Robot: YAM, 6 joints.
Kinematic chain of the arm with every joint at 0, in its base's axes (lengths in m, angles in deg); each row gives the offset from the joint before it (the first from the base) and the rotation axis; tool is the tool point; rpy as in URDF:
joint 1: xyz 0 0 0.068 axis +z
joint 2: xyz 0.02 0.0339 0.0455 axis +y
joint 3: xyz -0.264 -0.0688 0 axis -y
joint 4: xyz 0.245 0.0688 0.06 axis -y
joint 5: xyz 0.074 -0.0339 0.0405 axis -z
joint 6: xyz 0.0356 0 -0.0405 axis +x
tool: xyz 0 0 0 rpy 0 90 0
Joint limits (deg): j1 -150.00..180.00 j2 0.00..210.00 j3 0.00..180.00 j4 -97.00..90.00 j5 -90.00..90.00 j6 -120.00..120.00
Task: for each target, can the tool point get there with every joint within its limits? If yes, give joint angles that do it. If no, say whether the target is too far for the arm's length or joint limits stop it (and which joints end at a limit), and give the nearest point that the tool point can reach.
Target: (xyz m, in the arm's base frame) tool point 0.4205 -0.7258 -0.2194
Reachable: no: too far | nearest point 0.3007 -0.5190 -0.1222 | short by 0.258 m
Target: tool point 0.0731 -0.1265 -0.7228
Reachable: no: too far | nearest point 0.0983 -0.1701 -0.3766 | short by 0.350 m
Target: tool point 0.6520 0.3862 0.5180
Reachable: no: too far | nearest point 0.4894 0.2899 0.4144 | short by 0.216 m
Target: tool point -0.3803 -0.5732 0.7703
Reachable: no: too far | nearest point -0.2578 -0.3885 0.5523 | short by 0.311 m
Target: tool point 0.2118 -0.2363 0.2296
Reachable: yes | joints -54.11 88.13 51.48 2.01 -68.09 -61.90
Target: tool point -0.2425 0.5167 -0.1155
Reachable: yes | joints 113.46 184.66 139.98 -2.98 -27.99 56.77
